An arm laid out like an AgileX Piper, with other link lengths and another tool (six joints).
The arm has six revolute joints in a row. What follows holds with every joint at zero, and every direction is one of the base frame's. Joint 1 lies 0.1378 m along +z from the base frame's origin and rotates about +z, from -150.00 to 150.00 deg. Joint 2 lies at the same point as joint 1 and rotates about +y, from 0.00 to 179.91 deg. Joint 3 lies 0.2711 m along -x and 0.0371 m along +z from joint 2 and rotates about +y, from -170.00 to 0.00 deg. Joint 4 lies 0.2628 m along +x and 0.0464 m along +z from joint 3 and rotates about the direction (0.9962, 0, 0.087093), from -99.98 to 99.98 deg. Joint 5 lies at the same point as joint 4 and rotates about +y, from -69.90 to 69.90 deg. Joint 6 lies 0.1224 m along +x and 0.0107 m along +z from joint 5 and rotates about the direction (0.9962, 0, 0.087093), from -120.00 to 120.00 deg. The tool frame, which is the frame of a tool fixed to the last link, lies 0.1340 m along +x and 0.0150 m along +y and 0.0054 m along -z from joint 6; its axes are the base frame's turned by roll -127.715, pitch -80.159 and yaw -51.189 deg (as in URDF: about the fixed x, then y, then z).
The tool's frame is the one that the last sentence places.
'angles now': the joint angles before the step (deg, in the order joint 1, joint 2, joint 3, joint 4, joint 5, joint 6). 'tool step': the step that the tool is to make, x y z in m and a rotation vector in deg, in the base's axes. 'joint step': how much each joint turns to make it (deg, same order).
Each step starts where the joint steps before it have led.
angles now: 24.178 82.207 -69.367 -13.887 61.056 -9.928
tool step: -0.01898 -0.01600 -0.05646 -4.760 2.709 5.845
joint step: 0.000 -0.363 12.098 -2.693 -8.336 -3.367
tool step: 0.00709 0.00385 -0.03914 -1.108 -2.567 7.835
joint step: 0.000 1.744 8.097 -2.890 -13.082 -3.252
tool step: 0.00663 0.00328 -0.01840 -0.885 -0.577 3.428
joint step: 0.001 2.763 1.781 -1.926 -5.237 -0.957
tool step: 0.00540 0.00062 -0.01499 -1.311 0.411 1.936
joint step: -0.001 3.164 0.118 -1.962 -2.562 -0.002
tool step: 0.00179 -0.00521 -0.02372 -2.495 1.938 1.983
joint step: -0.376 4.608 0.064 -2.652 -2.076 0.000
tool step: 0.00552 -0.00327 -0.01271 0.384 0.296 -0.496
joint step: -1.382 2.597 -0.060 -0.641 -2.594 0.429
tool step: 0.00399 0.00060 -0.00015 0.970 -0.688 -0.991
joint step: -0.507 0.221 -0.071 -0.054 -1.077 0.950
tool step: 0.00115 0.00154 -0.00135 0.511 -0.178 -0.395
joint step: -0.045 0.300 0.002 -0.004 -0.605 0.599
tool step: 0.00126 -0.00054 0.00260 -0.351 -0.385 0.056
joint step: 0.193 -0.285 -0.147 -0.833 0.379 0.662
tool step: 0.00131 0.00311 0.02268 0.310 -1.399 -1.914
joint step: 1.240 -3.159 -1.461 0.497 4.001 1.620
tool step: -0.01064 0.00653 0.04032 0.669 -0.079 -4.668
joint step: 2.948 -5.269 -3.830 2.716 10.421 2.643
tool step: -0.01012 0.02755 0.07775 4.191 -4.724 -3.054
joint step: 6.041 -8.304 -7.407 1.529 11.854 4.700
